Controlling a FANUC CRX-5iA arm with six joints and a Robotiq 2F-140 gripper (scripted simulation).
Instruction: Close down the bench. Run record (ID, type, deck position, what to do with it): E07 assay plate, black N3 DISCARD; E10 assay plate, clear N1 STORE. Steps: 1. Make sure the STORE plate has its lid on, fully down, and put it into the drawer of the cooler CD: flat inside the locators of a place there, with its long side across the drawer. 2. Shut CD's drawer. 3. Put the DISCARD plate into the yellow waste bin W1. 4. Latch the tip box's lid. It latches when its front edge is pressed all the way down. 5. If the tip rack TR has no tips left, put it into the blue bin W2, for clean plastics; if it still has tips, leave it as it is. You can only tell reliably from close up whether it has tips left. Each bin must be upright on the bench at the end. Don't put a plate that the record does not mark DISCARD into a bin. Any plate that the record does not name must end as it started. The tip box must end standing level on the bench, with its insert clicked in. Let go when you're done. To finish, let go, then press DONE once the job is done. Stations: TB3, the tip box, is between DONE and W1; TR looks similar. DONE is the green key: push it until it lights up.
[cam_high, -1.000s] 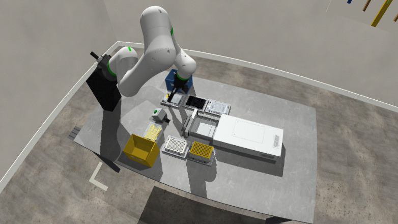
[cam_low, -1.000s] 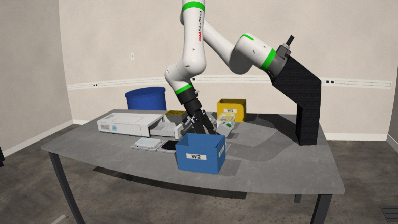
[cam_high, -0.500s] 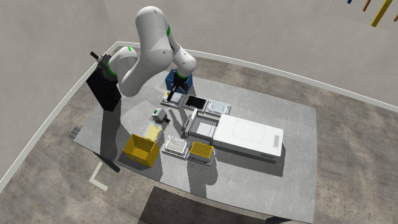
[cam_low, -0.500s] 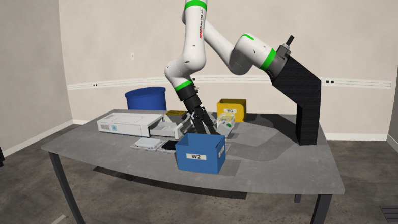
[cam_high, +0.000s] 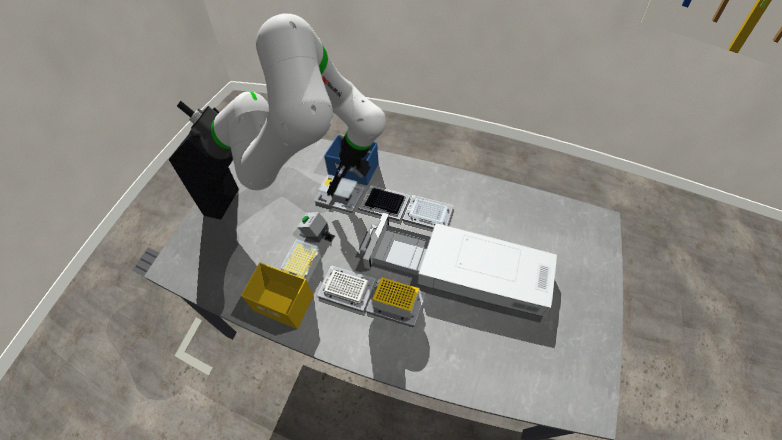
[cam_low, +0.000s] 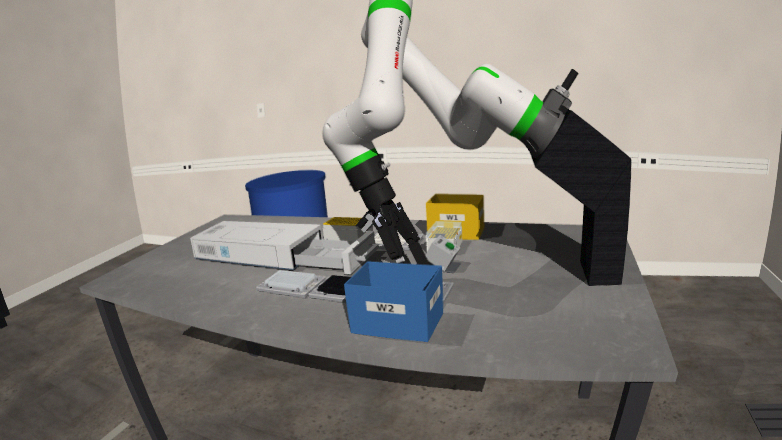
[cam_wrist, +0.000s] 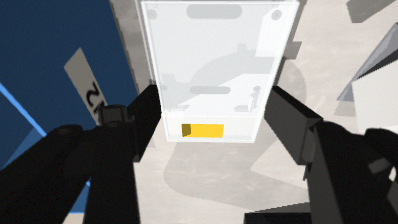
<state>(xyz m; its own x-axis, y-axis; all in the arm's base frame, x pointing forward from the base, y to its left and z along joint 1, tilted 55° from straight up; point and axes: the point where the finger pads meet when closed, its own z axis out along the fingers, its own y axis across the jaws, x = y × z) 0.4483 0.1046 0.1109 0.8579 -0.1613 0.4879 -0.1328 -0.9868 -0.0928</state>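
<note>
My gripper is now 350 mm short of the clear plate, 50 mm to the left of it and 70 mm above it. The rest, counted from my hand: green DONE key: 80 mm behind, 170 mm to the right, 20 mm below; clear lid: 20 mm below; blue bin W2: 30 mm ahead, 150 mm to the left, 50 mm below.
</note>
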